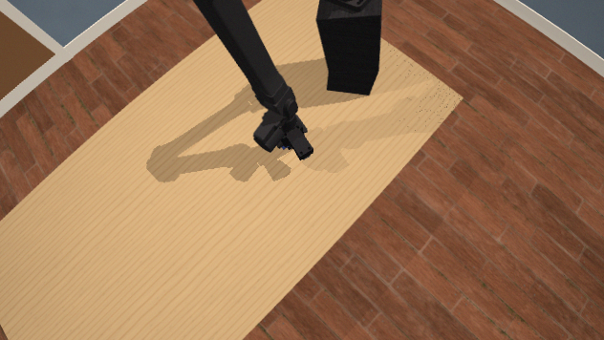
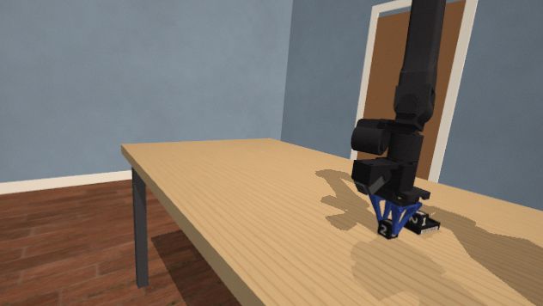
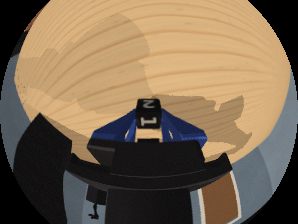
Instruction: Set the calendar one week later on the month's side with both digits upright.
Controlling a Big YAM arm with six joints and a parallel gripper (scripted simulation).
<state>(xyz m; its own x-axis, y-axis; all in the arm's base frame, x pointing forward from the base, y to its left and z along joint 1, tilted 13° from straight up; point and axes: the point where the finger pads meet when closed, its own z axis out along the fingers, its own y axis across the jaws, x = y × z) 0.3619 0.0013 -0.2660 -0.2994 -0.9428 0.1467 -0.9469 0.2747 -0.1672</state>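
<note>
Now: the black date cube 1 cm below my hand. From my hand the other things lie so: black tray 3 cm behind, 10 cm to the right, 1 cm below; black cube 3 cm behind, 9 cm to the right.
</note>
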